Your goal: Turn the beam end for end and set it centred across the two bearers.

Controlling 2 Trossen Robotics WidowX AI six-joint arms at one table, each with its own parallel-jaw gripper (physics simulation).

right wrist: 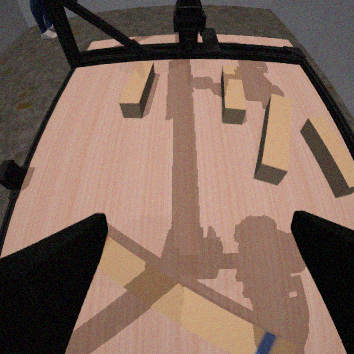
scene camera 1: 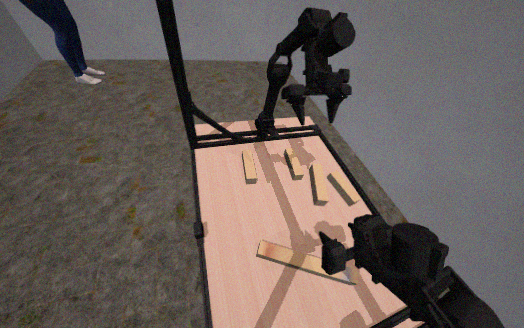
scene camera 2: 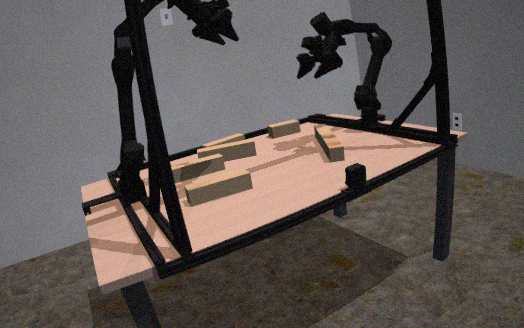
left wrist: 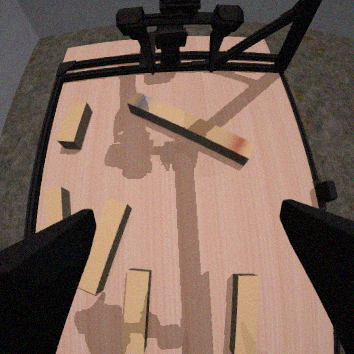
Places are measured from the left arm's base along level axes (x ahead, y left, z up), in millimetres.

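Where they show: left gripper, fingertip midpoint: (scene camera 1: 317, 124) (scene camera 2: 230, 42) (left wrist: 189, 214); right gripper, fingertip midpoint: (right wrist: 201, 222) (scene camera 1: 334, 228) (scene camera 2: 306, 78) (left wrist: 181, 72); left arm's base at its link origin: (right wrist: 187, 47) (scene camera 1: 261, 134) (scene camera 2: 134, 199); right arm's base at its link origin: (scene camera 2: 370, 124) (left wrist: 170, 58).
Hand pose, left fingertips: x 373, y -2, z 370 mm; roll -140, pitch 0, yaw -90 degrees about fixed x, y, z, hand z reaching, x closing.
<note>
Things, the pixels of their top centre, and the offset from my left fingertips.
- beam at its top centre: (right wrist: 172, 299) (left wrist: 188, 120) (scene camera 2: 326, 134) (scene camera 1: 307, 261) dx +282, dy -35, dz -345 mm
- bearer at its top centre: (left wrist: 246, 316) (right wrist: 137, 79) (scene camera 2: 216, 179) (scene camera 1: 249, 163) dx -164, dy -125, dz -345 mm
- longer block at its top centre: (right wrist: 278, 126) (left wrist: 100, 244) (scene camera 2: 225, 145) (scene camera 1: 319, 180) dx -3, dy +165, dz -339 mm
- slanted block at its top centre: (right wrist: 335, 147) (left wrist: 53, 223) (scene camera 2: 223, 139) (scene camera 1: 345, 185) dx +42, dy +281, dz -345 mm
- short block at its top centre: (left wrist: 71, 119) (scene camera 2: 283, 123) dx +309, dy +270, dz -342 mm
The beam (scene camera 1: 285, 253) (scene camera 2: 330, 143) (left wrist: 175, 117) (right wrist: 210, 310) lies flat and slanted on the table, its red band toward the left in scene camera 1, its blue band toward the right. In the right wrist view a finger hides its red end. Two roughly parallel blocks, apparently the bearers, lie apart from the beam: one bearer (scene camera 1: 249, 165) (scene camera 2: 218, 187) (left wrist: 245, 310) (right wrist: 137, 87) and another (scene camera 1: 295, 165) (scene camera 2: 200, 167) (left wrist: 136, 300) (right wrist: 233, 92). My left gripper (scene camera 1: 317, 123) (scene camera 2: 230, 41) (left wrist: 189, 214) is open above the bearers' side. My right gripper (scene camera 1: 336, 229) (scene camera 2: 308, 77) (right wrist: 201, 222) is open above the beam.
A longer block (scene camera 1: 318, 185) (scene camera 2: 227, 148) (left wrist: 106, 245) (right wrist: 276, 135) and a slanted block (scene camera 1: 343, 188) (left wrist: 55, 202) (right wrist: 330, 145) lie beside the bearers. A short block (scene camera 2: 283, 129) (left wrist: 75, 122) lies near the far edge in scene camera 2. Black rails and posts frame the table.
</note>
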